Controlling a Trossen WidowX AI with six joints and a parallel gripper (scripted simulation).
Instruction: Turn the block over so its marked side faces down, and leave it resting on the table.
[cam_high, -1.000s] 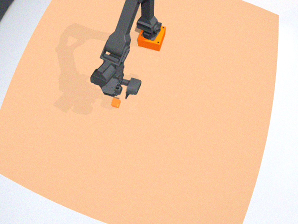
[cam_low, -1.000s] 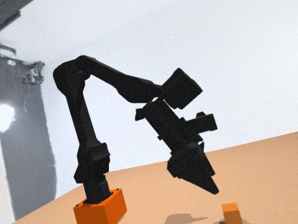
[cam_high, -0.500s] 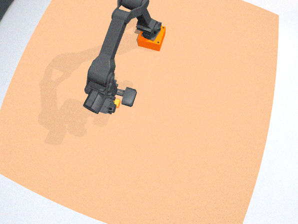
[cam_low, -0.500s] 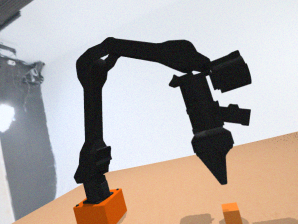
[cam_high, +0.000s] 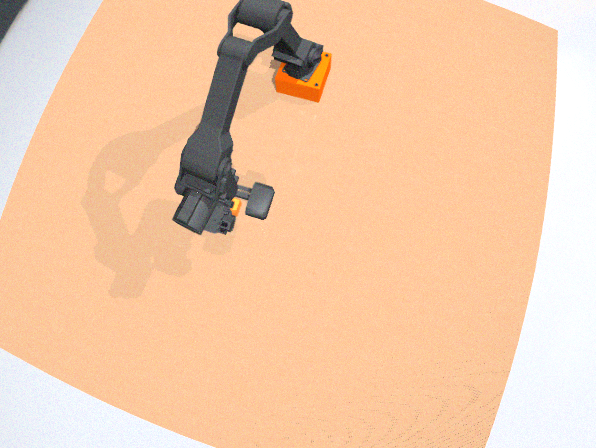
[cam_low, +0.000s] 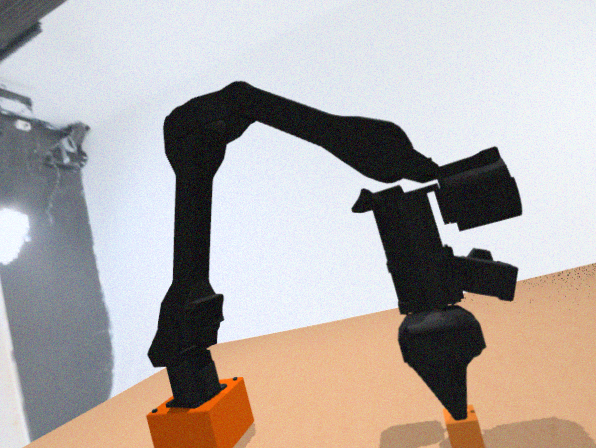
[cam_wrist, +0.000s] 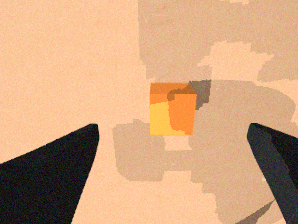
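Right now my gripper tip is 1 cm past the orange block and 4 cm above it.
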